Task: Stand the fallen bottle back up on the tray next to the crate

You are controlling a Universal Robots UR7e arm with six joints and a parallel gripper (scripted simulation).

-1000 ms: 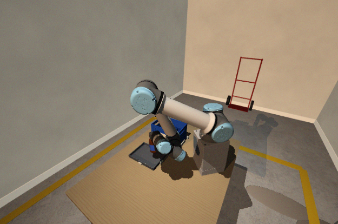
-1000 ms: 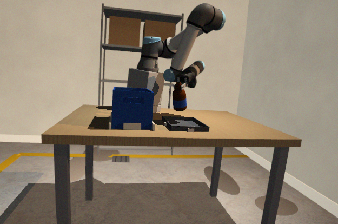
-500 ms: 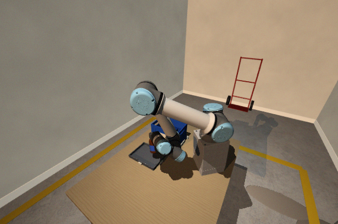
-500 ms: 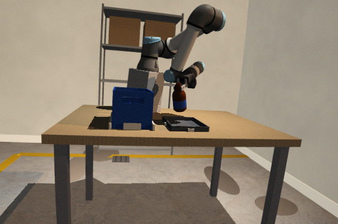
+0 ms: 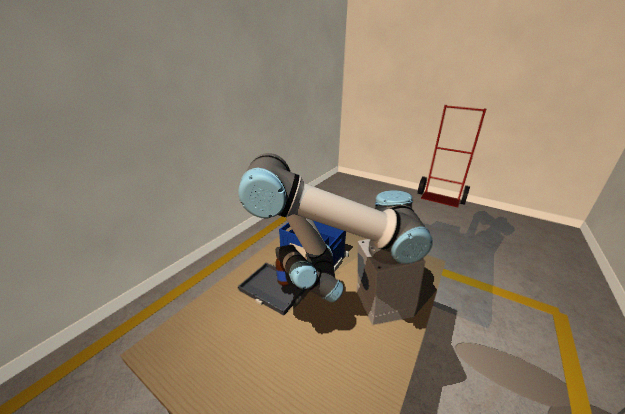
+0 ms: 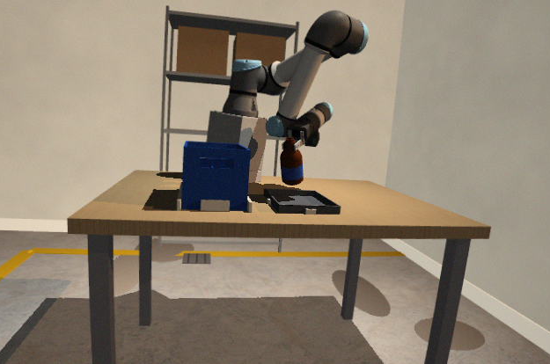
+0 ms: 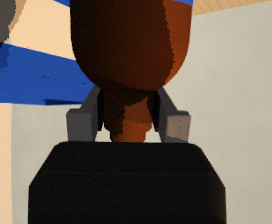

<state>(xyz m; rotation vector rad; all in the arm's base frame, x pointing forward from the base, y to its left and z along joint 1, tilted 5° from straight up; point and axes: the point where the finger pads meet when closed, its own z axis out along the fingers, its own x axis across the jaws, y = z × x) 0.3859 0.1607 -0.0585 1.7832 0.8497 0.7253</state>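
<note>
The brown bottle is 10 mm behind my hand, 10 mm to the left of it and 50 mm below it. Also, from my hand: tray 30 mm ahead, 30 mm to the left, 180 mm below; blue crate 20 mm ahead, 240 mm to the right, 100 mm below.
</note>
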